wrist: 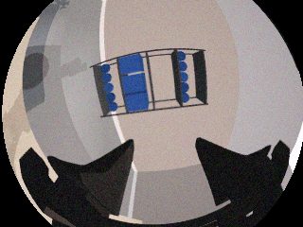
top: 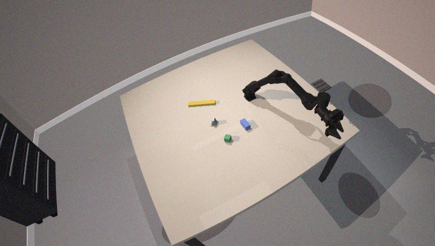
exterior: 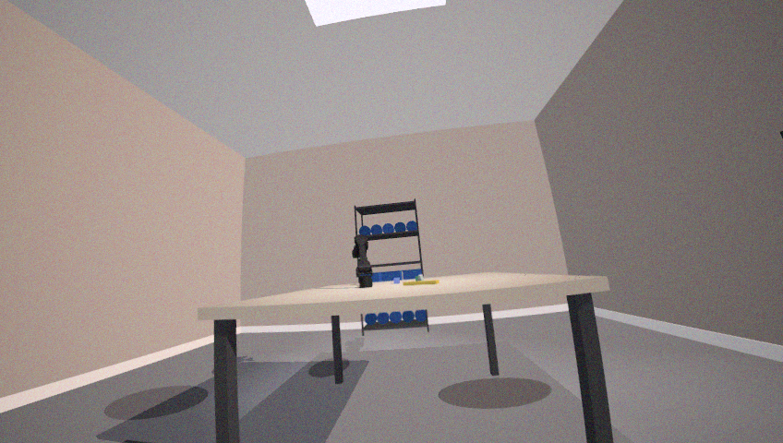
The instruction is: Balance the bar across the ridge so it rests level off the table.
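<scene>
Right now the yellow bar is 820 mm to the right of my gripper tip, 420 mm ahead of it and 230 mm below it. From my gripper tip the other things lie so: green cube (460 mm to the right, 420 mm ahead, 230 mm below); then blue block (490 mm to the right, 280 mm ahead, 230 mm below).
</scene>
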